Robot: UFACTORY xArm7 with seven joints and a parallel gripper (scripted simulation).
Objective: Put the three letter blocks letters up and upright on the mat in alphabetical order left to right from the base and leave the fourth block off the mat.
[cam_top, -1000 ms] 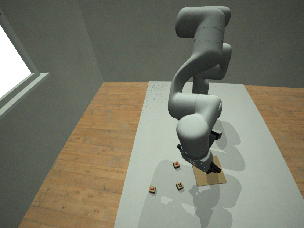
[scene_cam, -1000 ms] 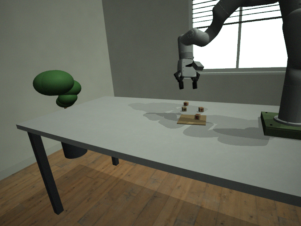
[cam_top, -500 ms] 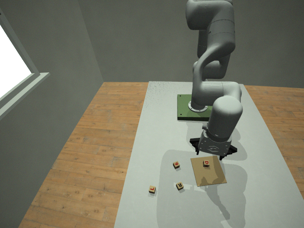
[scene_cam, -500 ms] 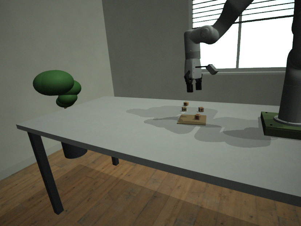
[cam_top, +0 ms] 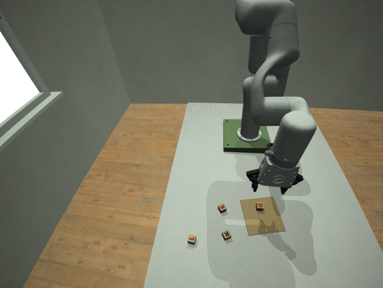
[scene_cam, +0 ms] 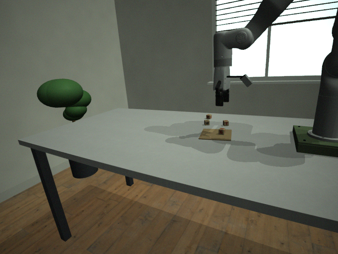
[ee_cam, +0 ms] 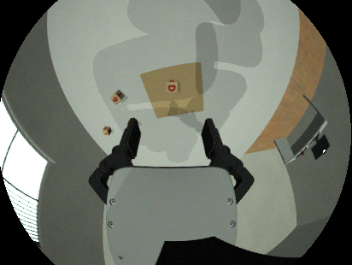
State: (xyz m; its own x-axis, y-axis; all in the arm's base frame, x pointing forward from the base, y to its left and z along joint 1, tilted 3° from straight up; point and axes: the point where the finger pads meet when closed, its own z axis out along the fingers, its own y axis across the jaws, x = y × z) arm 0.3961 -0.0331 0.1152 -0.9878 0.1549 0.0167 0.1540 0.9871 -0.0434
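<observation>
Now: the tan mat 3 cm ahead of my hand, 1 cm to the left of it and 15 cm below it.
</observation>
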